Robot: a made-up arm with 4 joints.
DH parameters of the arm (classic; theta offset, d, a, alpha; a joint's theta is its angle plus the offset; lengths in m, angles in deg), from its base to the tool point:
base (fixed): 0 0.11 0 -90
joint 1: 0 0.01 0.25 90
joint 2: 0 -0.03 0.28 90
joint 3: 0 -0.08 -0.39 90
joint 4: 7.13 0 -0.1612 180
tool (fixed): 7.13 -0.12 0 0
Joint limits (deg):
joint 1: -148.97..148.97
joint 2: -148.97..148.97
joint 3: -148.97..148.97
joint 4: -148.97..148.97
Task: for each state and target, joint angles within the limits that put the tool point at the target. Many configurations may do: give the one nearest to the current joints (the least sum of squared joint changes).
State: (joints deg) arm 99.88 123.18 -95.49 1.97
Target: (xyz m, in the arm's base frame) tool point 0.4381 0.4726 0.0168
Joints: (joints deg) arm 113.60 109.72 -132.77 24.27
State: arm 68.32 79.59 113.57 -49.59
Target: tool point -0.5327 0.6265 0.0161
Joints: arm 111.73 86.23 115.44 -34.38
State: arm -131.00 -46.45 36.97 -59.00
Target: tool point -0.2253 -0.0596 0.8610
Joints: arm -148.97 -3.43 82.29 -60.72
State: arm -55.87 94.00 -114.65 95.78
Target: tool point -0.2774 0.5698 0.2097
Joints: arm -71.67 90.30 -147.11 74.91
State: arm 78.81 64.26 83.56 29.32
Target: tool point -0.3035 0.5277 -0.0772
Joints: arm 62.72 87.97 107.65 86.50
